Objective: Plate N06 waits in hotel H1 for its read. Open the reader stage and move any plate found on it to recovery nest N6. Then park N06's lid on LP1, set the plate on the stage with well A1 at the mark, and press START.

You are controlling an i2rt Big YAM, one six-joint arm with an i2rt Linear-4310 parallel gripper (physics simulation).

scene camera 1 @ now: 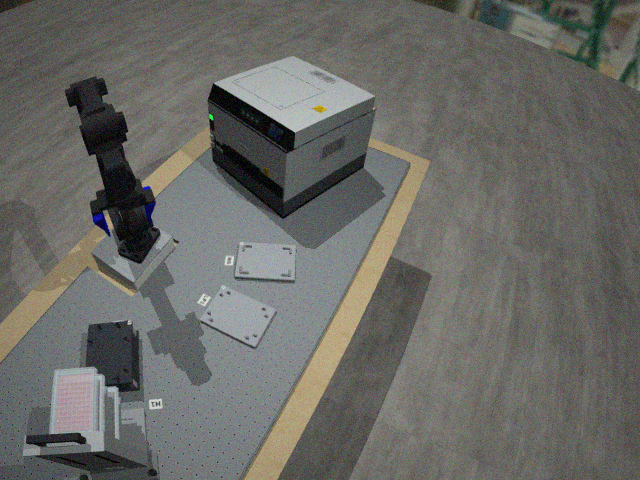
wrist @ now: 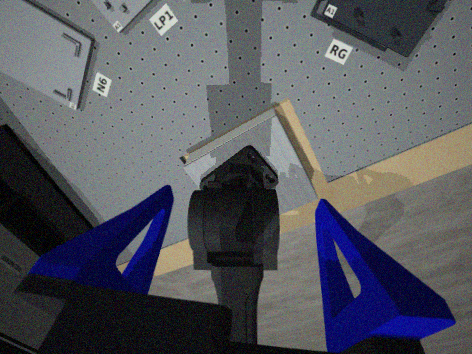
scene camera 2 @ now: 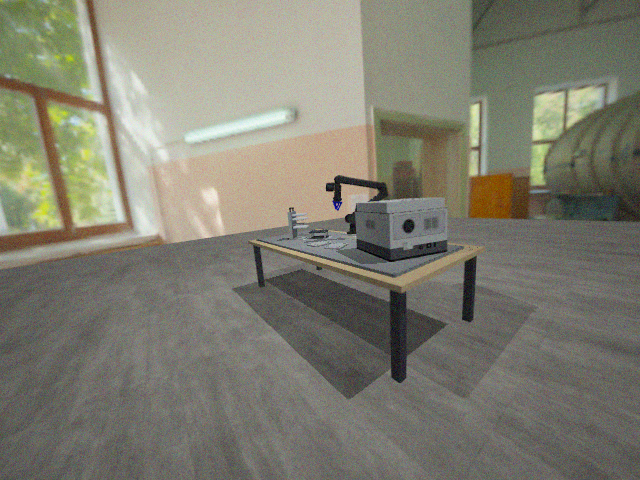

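Seen in the pictures: gripper, fingertip midpoint: [scene camera 1: 129, 228] [wrist: 243, 198] [scene camera 2: 336, 209]; arm's base, link origin: [scene camera 1: 139, 243] [wrist: 238, 179] [scene camera 2: 354, 233].
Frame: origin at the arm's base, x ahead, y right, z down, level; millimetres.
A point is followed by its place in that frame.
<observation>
The reader [scene camera 1: 330, 147] @(x 434, y -434, z -152 mm) [scene camera 2: 400, 222] @(x 473, y -655, z -165 mm) stands at the table's far end. Its lid is down and a green light shows; no stage is seen out, and START is not legible. Hotel H1 [scene camera 1: 126, 446] @(x 300, y 503, z -100 mm) [scene camera 2: 291, 225] @(x 295, y 504, z -95 mm) holds a pink-welled plate [scene camera 1: 74, 404] @(x 212, y 481, z -195 mm) on top and further plates lower down; which is N06 cannot be read. Nest N6 [scene camera 1: 266, 261] @(x 365, y -97, z 26 mm) [wrist: 42, 57] @(x 343, y -96, z 26 mm) is a bare grey plate with corner brackets. LP1 [scene camera 1: 238, 316] @(x 360, y 90, z 28 mm) [wrist: 121, 9] @(x 292, y 48, z 20 mm) is bare, with small pegs. My gripper [scene camera 1: 130, 227] @(x 105, y 99, z -214 mm) [scene camera 2: 337, 205] @(x 105, y 99, z -214 mm) [wrist: 243, 198] @(x 105, y 99, z -214 mm) is open and empty, high up, apart from these things.
A dark block [scene camera 1: 111, 351] @(x 123, y 325, z -22 mm) [wrist: 382, 22] @(x 80, y 279, z -22 mm) labelled RG stands beside the hotel. The arm's base plate [scene camera 1: 114, 267] @(x -27, y 102, z 3 mm) [wrist: 295, 187] @(x -78, y 71, z -1 mm) is at the table's wooden edge [scene camera 1: 320, 356] @(x 587, y 114, z 51 mm) [wrist: 425, 152] @(x -205, y 299, z 51 mm). The arm's own links show between the fingers in the wrist view.
</observation>
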